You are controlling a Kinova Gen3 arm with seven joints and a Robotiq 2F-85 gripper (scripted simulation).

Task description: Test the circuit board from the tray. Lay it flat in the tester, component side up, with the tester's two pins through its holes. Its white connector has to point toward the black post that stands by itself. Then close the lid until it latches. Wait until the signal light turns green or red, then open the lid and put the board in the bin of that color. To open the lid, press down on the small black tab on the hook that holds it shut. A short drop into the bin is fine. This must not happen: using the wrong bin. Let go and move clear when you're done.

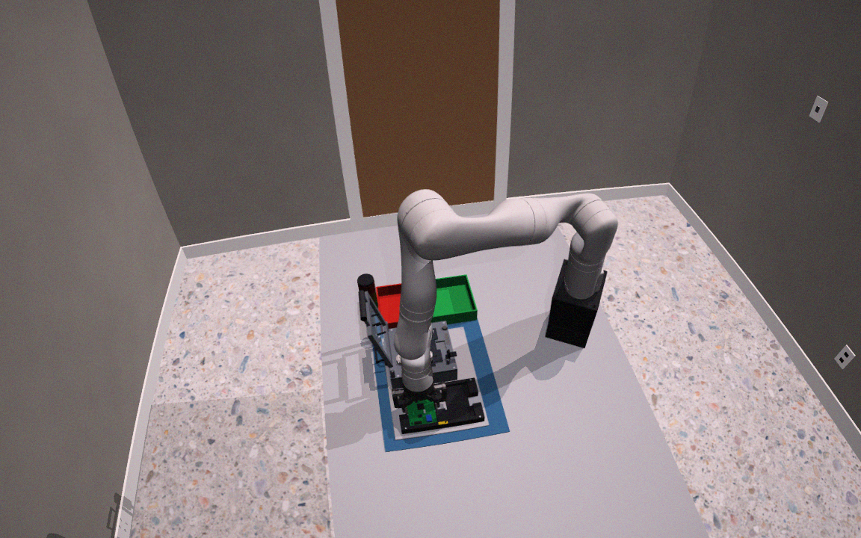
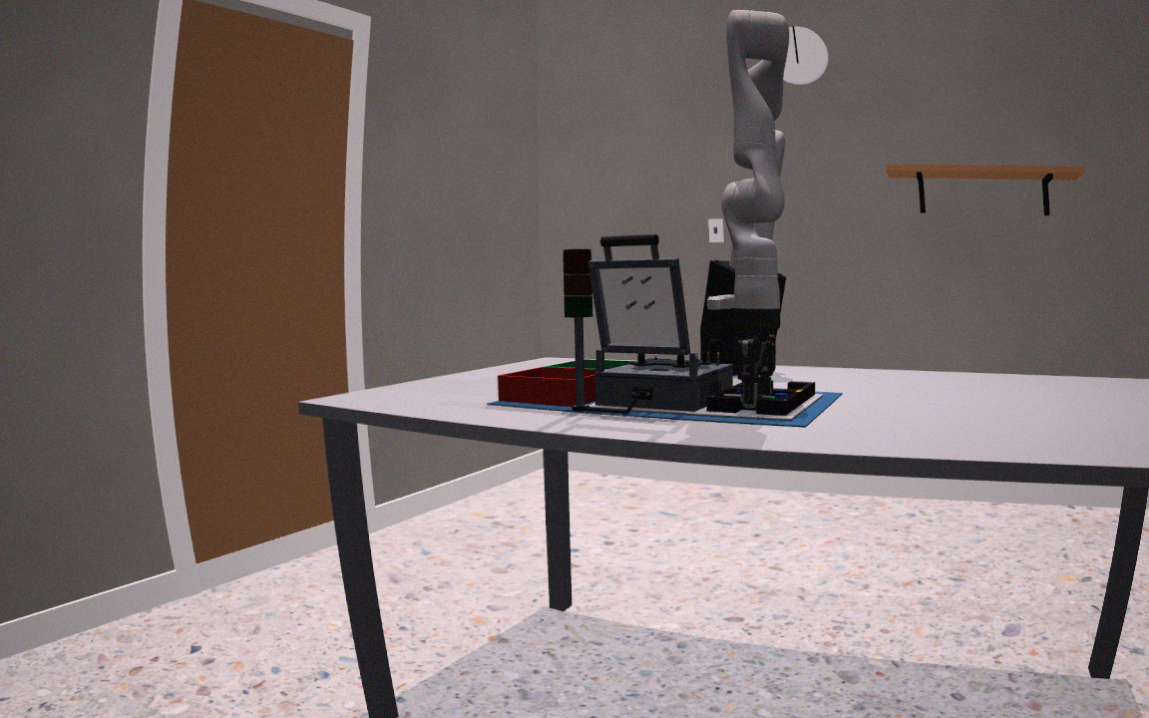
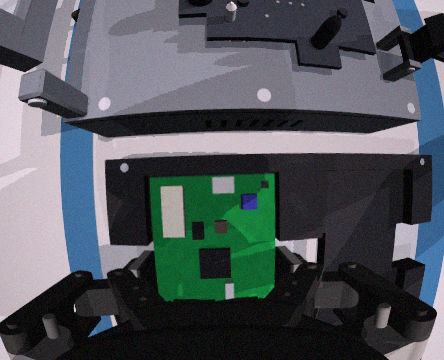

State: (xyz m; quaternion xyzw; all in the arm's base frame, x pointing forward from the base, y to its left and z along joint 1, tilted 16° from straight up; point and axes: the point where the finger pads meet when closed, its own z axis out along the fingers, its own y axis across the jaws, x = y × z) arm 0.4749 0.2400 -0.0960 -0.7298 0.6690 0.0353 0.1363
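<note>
Now: the green circuit board right at my hand. The rest, counted from my hand: red bin (4 cm ahead, 37 cm to the right, 1 cm below); latch hook (9 cm behind, 12 cm to the right, 7 cm above); lid (10 cm ahead, 16 cm to the right, 16 cm above).
</note>
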